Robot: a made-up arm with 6 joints.
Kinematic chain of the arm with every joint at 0, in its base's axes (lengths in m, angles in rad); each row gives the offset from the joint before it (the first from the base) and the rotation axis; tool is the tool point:
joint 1: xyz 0 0 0.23 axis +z
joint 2: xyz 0 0.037 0 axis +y
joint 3: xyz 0 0 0.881 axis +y
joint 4: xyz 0 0 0.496 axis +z
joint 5: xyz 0 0 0 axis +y
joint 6: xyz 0 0 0.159 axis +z
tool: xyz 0 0 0
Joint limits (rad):
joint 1: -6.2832..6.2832
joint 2: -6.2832..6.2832
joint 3: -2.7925..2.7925
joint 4: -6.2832..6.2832
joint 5: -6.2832..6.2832
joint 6: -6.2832..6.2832
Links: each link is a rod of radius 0.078 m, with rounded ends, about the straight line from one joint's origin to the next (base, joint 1, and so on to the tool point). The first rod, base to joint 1, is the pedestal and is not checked.
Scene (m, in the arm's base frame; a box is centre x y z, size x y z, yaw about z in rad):
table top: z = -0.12
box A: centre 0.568 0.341 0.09 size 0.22 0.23 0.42 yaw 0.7
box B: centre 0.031 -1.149 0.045 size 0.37 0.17 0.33 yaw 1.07
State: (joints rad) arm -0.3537 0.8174 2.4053 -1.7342 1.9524 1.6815
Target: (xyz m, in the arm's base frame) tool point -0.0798 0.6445 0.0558
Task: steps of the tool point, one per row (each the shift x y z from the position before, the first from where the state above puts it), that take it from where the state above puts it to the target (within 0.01 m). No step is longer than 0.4 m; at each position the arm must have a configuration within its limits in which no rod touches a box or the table.
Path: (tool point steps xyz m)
1: 0.1535 0.0822 0.0351
2: 0.1362 0.1329 0.0807
3: 0.0883 0.1755 0.1250
4: 0.0164 0.1950 0.1616
5: -0.1114 0.2593 -0.2328
6: -0.2153 0.1752 -0.1981
7: -0.2571 0.0669 -0.1515
8: -0.2443 -0.0292 -0.1021
9: -0.2005 -0.0928 -0.0575

